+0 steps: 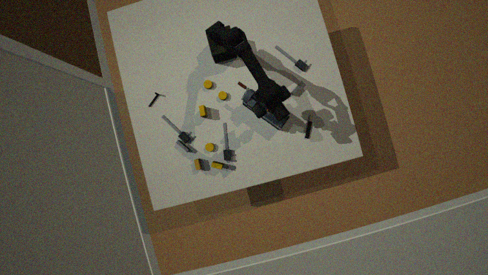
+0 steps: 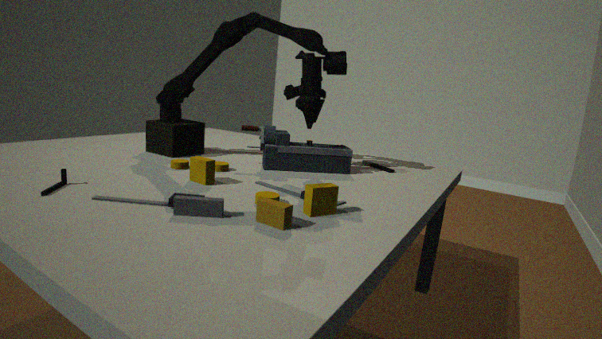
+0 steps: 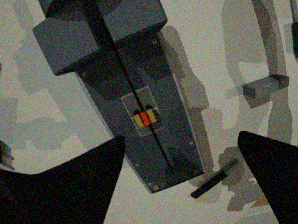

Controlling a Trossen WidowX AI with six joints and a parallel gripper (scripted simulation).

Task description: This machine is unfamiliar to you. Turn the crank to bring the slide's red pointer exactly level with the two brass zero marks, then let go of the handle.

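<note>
The slide is 10 mm ahead of my gripper tip, 20 mm to the right of it and 50 mm below it. Also, from my gripper tip: black l-shaped key (350 mm behind, 590 mm to the right, 120 mm below); black bar (180 mm ahead, 180 mm to the left, 130 mm below); brown crank handle (160 mm behind, 100 mm to the right, 20 mm below).
</note>
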